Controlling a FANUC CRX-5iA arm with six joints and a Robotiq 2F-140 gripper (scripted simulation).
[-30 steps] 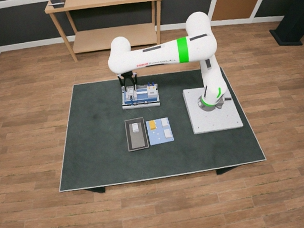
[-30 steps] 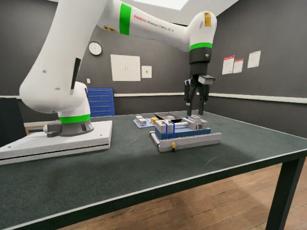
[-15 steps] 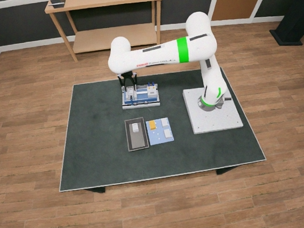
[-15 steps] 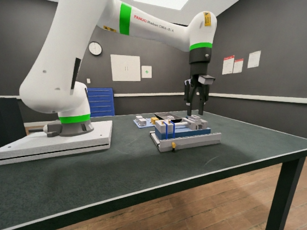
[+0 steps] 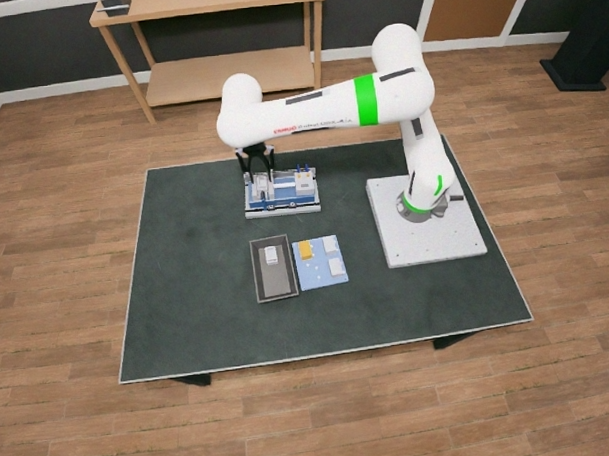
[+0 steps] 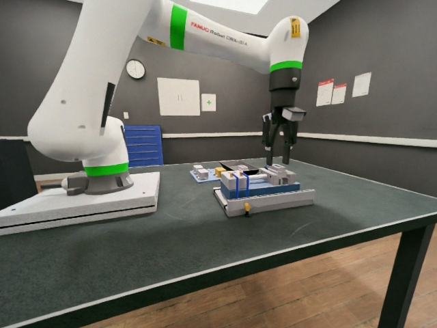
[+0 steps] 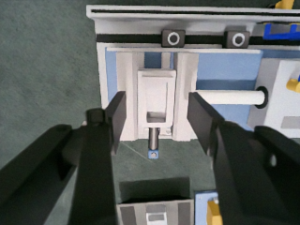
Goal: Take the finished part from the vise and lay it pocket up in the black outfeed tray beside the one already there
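The pocketed part lies 50 mm below my hand. The rest, counted from my hand: light blue plate (300 mm to the left, 200 mm behind, 150 mm below); then yellow block (260 mm to the left, 150 mm behind, 120 mm below).
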